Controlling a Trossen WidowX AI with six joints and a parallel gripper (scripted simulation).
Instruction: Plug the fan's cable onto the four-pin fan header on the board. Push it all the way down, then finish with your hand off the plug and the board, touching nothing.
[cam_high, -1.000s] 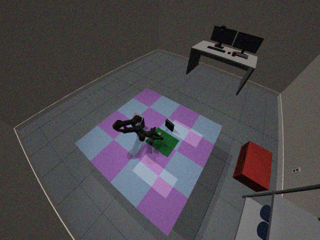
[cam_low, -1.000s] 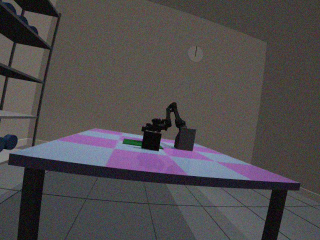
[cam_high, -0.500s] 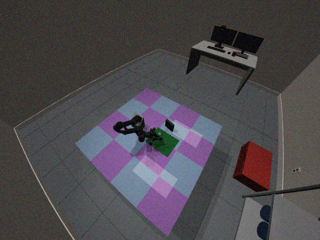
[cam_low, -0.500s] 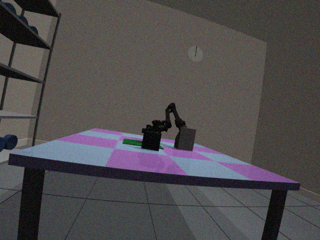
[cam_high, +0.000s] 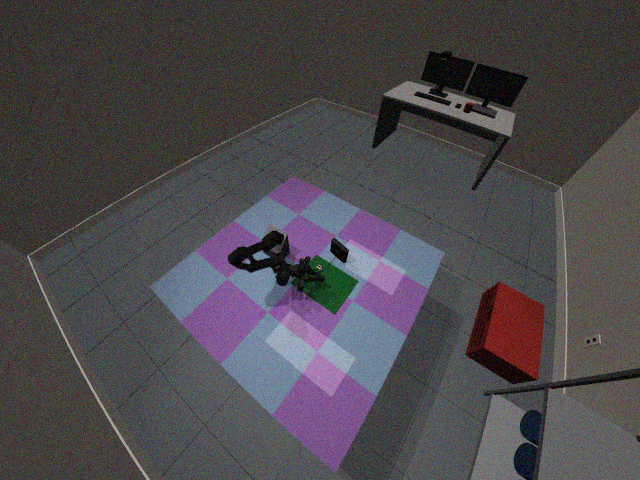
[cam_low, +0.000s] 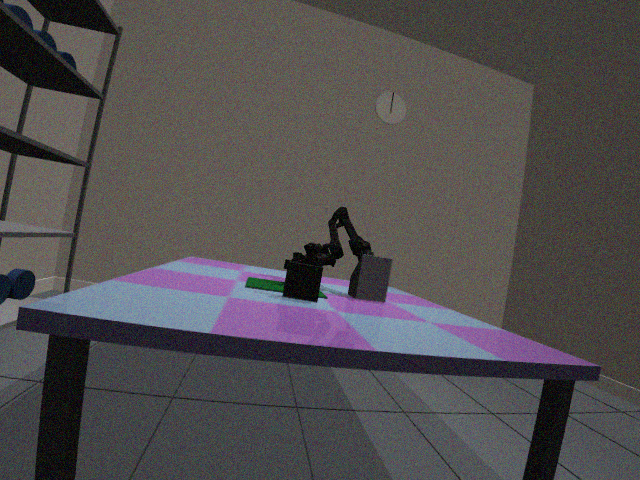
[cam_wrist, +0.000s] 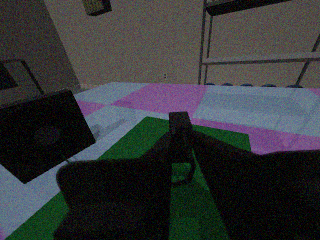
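Right now the green board is 10 mm ahead of my gripper tip, 40 mm to the left of it and 110 mm below it. From my gripper tip the other things lie so: white four-pin fan header (60 mm behind, 90 mm to the left, 100 mm below); then black fan (20 mm behind, 220 mm to the left, 40 mm below); then dark fan plug (10 mm ahead, 10 mm below).
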